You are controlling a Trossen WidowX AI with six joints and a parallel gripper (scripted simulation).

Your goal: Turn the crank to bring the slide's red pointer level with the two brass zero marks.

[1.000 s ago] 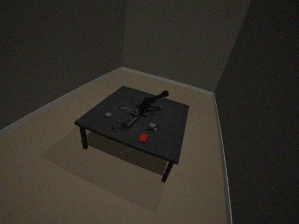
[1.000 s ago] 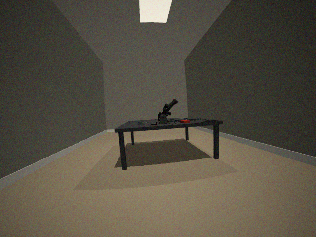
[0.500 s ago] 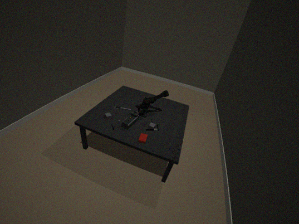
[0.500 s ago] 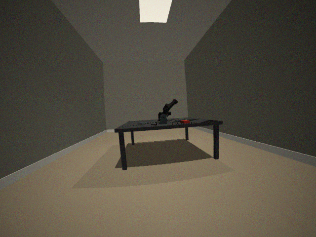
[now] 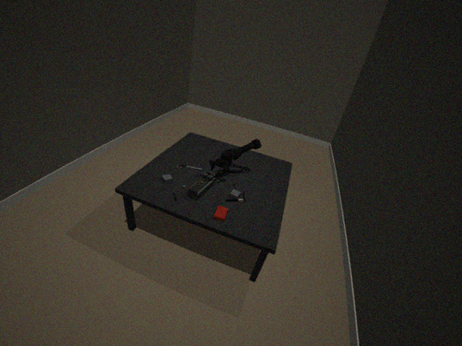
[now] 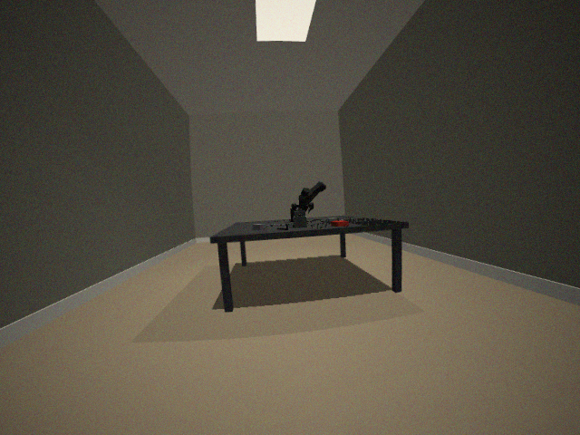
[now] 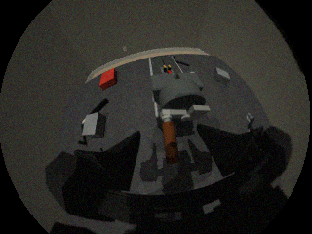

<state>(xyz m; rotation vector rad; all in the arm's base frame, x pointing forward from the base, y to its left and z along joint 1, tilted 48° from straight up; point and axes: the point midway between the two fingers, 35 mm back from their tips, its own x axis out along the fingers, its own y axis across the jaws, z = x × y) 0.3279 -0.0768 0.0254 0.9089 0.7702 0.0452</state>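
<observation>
Right now my gripper tip is 20 mm past the crank handle, 10 mm to the right of it and 10 mm below it. The rest, counted from my gripper tip: red pointer (120 mm ahead, 60 mm to the right).
</observation>
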